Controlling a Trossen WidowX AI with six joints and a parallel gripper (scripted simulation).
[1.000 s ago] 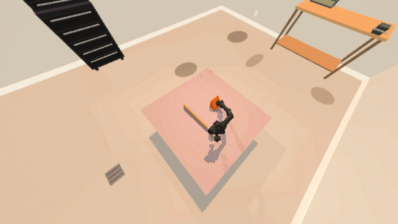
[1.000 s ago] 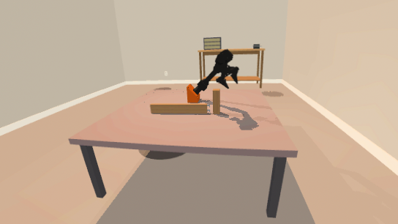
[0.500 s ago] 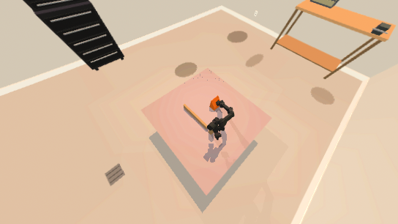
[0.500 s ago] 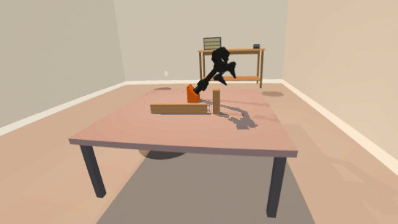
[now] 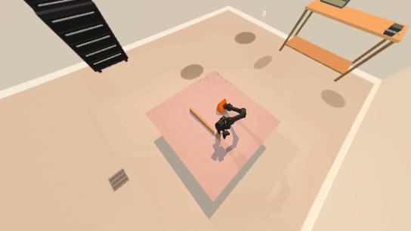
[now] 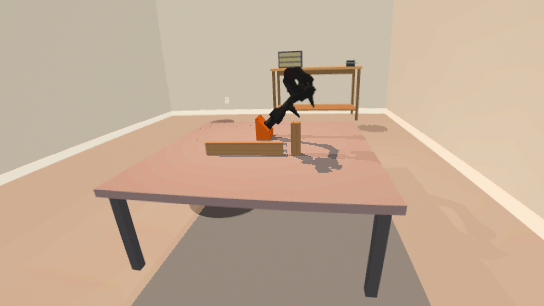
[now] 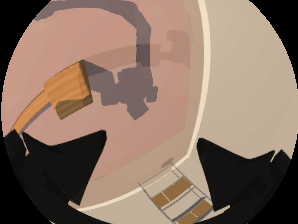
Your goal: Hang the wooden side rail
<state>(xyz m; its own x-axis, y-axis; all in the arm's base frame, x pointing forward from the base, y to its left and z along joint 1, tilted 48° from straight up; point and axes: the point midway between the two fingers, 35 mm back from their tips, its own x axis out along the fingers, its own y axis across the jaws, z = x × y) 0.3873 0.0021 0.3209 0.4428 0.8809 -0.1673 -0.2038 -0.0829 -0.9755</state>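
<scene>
Right now the headboard post is 60 mm behind my gripper tip, 60 mm to the right of it and 150 mm below it.
</scene>
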